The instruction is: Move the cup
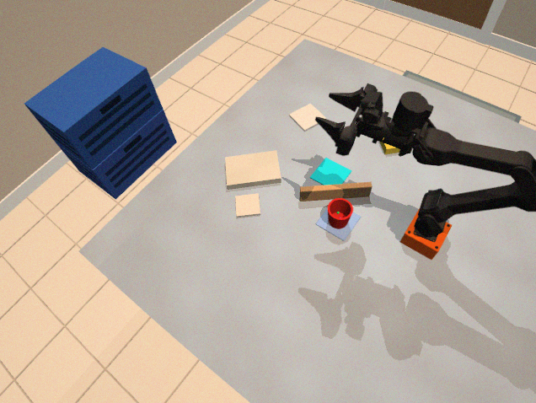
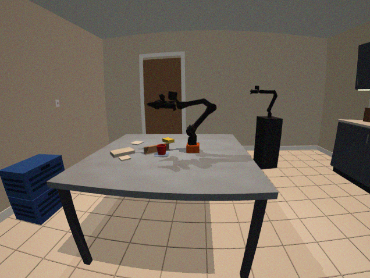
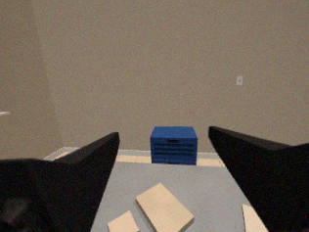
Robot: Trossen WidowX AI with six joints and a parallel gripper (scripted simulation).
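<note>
Now: the red cup 360 mm below my gripper tip, 100 mm behind it and 50 mm to the left of it. Round my gripper tip: wooden bar 380 mm below, 50 mm behind, 30 mm to the right; cyan pad 400 mm below, 110 mm to the right, 10 mm behind; pale blue pad 400 mm below, 100 mm behind, 50 mm to the left.
</note>
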